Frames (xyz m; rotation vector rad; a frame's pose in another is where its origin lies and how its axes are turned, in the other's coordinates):
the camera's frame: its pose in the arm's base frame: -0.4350 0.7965 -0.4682 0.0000 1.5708 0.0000
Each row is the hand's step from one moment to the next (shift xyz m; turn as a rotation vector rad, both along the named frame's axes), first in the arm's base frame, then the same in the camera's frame.
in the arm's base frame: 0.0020 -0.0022 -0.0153 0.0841 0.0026 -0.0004
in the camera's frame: 0.0153 -0.0022 0.0020 0.0004 0.0026 0.0841
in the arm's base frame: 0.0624 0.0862 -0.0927 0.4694 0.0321 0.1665
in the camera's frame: 0.0927 0.0862 0.0624 -0.1665 0.0321 0.4694
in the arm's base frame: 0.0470 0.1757 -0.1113 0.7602 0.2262 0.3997
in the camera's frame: 0.1113 0.1757 0.0470 -0.3997 0.2262 0.7602
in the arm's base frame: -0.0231 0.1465 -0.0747 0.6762 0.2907 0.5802
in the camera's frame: 0.0747 0.1465 -0.0231 -0.5802 0.2907 0.6762
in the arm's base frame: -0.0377 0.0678 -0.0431 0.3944 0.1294 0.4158
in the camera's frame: 0.0431 0.0678 -0.0377 -0.4158 0.1294 0.3944
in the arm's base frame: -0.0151 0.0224 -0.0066 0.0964 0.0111 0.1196
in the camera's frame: 0.0066 0.0224 -0.0151 -0.1196 0.0111 0.0964
